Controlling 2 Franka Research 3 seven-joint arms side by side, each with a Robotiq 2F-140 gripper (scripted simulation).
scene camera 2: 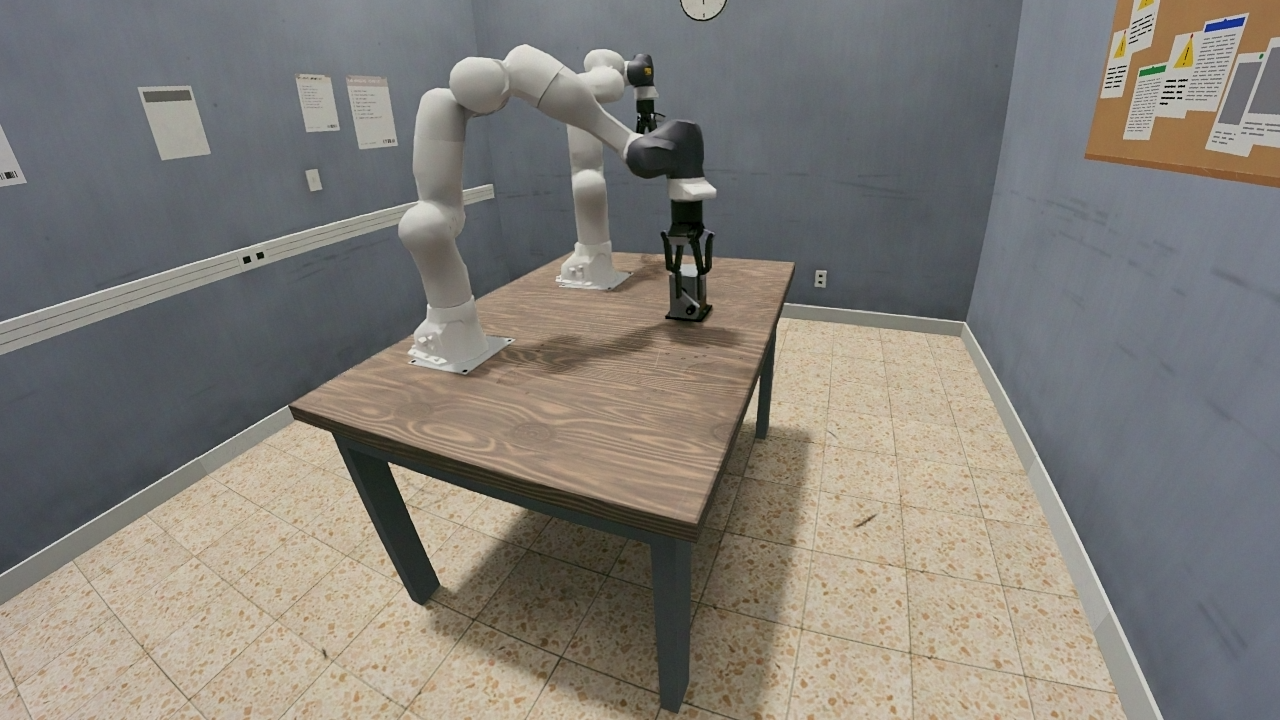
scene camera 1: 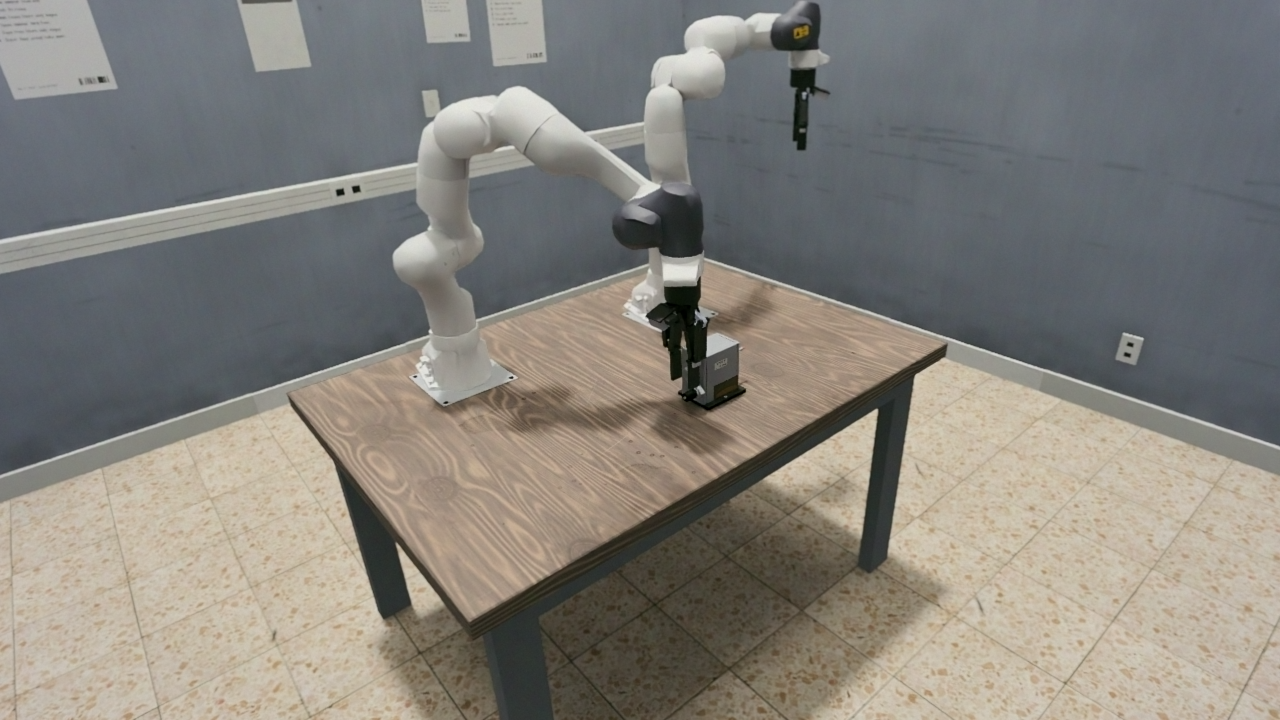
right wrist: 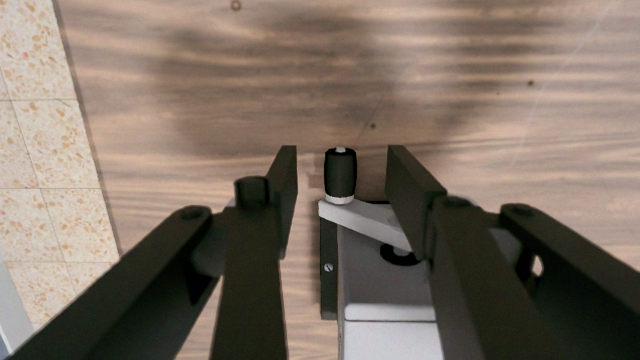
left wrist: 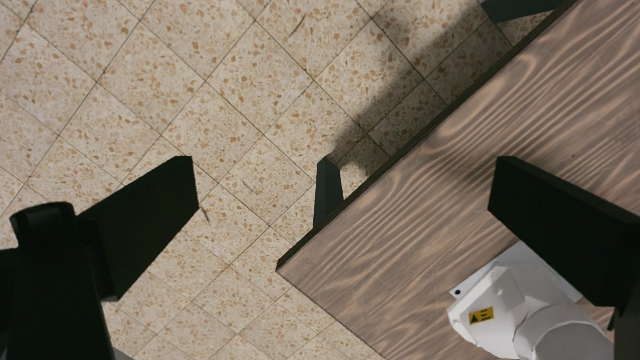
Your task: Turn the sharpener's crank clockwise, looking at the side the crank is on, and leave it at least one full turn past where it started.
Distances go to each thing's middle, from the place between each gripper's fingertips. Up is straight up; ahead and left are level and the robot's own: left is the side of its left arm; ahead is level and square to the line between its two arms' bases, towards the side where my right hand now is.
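My right hand (scene camera 1: 685, 382) is 6 cm above the crank (right wrist: 340, 165), 2 cm to the right of it and 1 cm past it.
The crank is 35 cm below my left hand (scene camera 1: 798, 145), 55 cm ahead of it and 83 cm to the right of it. Going by its middle, the crank is nearer to my right hand than to my left hand.
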